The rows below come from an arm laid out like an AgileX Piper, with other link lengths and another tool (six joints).
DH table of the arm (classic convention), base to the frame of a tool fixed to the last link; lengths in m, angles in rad. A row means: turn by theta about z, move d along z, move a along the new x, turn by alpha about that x. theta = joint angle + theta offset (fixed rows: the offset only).
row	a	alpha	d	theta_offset
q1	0	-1.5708	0.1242	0
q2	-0.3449	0	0	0.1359
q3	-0.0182	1.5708	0	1.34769
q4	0	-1.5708	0.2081	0
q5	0	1.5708	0	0
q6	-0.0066	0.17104	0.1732	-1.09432
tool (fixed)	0	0	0.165	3.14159
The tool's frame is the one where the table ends.
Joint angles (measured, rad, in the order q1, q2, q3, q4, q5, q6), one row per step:
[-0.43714 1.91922 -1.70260 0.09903 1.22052 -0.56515]
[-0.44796 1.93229 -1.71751 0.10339 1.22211 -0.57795]
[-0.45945 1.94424 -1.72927 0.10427 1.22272 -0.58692]
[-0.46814 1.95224 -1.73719 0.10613 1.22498 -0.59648]
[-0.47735 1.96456 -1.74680 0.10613 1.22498 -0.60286]
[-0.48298 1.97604 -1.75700 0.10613 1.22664 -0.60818]
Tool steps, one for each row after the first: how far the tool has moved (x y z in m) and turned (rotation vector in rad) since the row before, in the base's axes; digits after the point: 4 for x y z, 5 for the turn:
[0.0025 -0.0050 -0.0015 0.00075 -0.00199 0.00121]
[0.0012 -0.0061 -0.0021 -0.00101 0.00041 -0.00283]
[0.0003 -0.0038 -0.0015 0.00043 0.00133 0.00059]
[0.0008 -0.0052 -0.0030 -0.00028 0.00247 -0.00301]
[0.0012 -0.0035 -0.0026 0.00012 0.00264 -0.00028]

